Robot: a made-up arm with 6 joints. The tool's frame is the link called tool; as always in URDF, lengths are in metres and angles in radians. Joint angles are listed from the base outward. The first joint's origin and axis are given. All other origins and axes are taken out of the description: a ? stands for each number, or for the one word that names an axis. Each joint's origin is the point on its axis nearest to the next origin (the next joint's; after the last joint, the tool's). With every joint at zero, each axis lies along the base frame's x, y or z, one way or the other. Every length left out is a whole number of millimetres.
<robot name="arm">
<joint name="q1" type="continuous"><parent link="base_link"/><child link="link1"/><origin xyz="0.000 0.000 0.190"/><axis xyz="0 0 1"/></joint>
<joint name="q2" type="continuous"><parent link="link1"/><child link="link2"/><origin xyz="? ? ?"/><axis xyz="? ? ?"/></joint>
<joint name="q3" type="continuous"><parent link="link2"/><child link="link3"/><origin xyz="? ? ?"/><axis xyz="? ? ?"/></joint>
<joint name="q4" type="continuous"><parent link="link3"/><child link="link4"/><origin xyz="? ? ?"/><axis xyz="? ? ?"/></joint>
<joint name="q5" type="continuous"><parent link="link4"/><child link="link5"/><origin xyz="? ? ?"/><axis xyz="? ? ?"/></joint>
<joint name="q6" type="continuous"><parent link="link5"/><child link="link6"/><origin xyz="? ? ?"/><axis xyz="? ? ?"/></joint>
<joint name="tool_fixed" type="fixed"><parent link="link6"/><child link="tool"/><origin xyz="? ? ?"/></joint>
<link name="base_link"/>
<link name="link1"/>
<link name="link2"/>
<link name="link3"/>
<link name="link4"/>
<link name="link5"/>
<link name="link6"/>
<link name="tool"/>
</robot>
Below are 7 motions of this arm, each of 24 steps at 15 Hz.
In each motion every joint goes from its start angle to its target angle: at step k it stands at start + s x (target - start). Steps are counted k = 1, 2, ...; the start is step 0. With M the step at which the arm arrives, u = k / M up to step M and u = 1 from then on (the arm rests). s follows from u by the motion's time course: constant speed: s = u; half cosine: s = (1 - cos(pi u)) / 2; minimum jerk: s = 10 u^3 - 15 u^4 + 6 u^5.
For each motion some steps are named. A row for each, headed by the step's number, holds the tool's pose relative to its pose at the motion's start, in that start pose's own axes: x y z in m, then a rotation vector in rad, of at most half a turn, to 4 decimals.
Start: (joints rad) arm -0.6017 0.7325 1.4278 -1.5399 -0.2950 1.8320
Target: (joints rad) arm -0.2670 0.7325 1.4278 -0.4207 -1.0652 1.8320
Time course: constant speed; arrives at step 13
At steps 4, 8, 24:
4: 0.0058 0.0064 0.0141 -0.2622 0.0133 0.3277
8: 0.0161 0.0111 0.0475 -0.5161 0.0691 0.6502
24: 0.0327 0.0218 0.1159 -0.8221 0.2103 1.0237

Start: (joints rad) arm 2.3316 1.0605 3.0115 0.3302 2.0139 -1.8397
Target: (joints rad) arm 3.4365 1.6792 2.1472 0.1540 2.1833 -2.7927
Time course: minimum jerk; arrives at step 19
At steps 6, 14, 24:
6: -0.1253 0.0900 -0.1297 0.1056 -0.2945 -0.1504
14: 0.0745 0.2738 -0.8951 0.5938 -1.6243 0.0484
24: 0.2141 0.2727 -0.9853 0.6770 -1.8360 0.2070

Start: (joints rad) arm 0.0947 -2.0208 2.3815 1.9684 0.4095 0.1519
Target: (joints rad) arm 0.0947 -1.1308 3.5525 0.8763 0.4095 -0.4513
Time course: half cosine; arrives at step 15
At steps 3, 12, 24:
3: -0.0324 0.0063 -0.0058 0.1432 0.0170 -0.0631
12: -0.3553 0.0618 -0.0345 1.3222 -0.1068 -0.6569
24: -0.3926 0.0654 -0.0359 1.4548 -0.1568 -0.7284

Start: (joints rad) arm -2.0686 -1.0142 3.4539 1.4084 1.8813 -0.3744
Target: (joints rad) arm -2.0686 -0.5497 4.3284 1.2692 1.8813 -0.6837
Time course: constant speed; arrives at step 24
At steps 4, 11, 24:
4: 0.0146 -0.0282 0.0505 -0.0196 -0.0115 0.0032
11: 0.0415 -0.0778 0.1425 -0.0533 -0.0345 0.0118
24: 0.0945 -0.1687 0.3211 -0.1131 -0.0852 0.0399

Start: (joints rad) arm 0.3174 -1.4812 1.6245 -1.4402 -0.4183 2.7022
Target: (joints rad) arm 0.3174 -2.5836 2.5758 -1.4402 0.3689 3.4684
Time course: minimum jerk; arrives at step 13
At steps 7, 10, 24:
7: -0.2285 -0.7447 0.3328 -0.6020 0.2883 -1.2703
10: -0.6576 -0.8988 0.5773 -0.5406 0.5751 -2.0204
24: -0.7732 -0.8890 0.6275 -0.4616 0.6418 -2.1893

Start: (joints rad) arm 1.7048 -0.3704 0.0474 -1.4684 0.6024 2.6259
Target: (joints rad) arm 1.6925 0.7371 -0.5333 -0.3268 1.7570 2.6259
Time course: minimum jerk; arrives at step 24
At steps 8, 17, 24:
8: -0.0007 0.1400 -0.1211 -0.4082 0.1924 0.0091
17: -0.1810 0.3208 -0.4744 -1.4127 -0.0659 -0.1060
24: -0.2407 0.3220 -0.5372 -1.5010 -0.2708 -0.1152

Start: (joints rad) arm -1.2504 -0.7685 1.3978 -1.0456 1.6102 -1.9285
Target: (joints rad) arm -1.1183 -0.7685 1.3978 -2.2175 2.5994 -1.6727
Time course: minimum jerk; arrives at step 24
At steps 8, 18, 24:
8: -0.0402 0.0025 -0.0005 -0.0977 -0.1798 0.2952
18: -0.1288 -0.0292 -0.0780 -0.7445 -0.8275 1.0967
24: -0.1321 -0.0379 -0.0966 -0.8822 -0.9287 1.1829

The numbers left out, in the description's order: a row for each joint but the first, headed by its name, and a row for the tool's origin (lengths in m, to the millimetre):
q2: xyz 0.000 0.000 0.000, axis 0 1 0
q3: xyz 0.000 0.000 0.340, axis 0 -1 0
q4: xyz 0.539 0.000 0.000, axis -1 0 0
q5: xyz 0.000 -0.200 0.000, axis 0 -1 0
q6: xyz 0.000 0.000 0.000, axis -1 0 0
tool: xyz 0.000 0.000 0.000

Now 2 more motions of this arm.
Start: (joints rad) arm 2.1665 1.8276 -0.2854 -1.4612 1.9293 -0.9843
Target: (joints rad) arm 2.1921 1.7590 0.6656 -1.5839 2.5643 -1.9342
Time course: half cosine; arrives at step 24
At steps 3, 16, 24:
3: -0.0009 0.0060 -0.0209 0.0707 -0.0303 0.0148
16: 0.0315 0.2491 -0.3416 1.2804 -0.6276 0.4013
24: 0.0615 0.3795 -0.4037 1.6230 -0.8633 0.6006

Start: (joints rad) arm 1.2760 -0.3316 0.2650 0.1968 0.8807 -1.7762
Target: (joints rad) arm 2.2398 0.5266 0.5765 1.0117 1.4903 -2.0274
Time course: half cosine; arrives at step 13
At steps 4, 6, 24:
4: 0.0185 -0.1193 -0.0847 0.1800 0.1866 0.0263
6: 0.0266 -0.2181 -0.2224 0.3979 0.4011 0.0816
24: -0.0388 -0.2466 -0.7081 1.0567 0.9969 0.3622

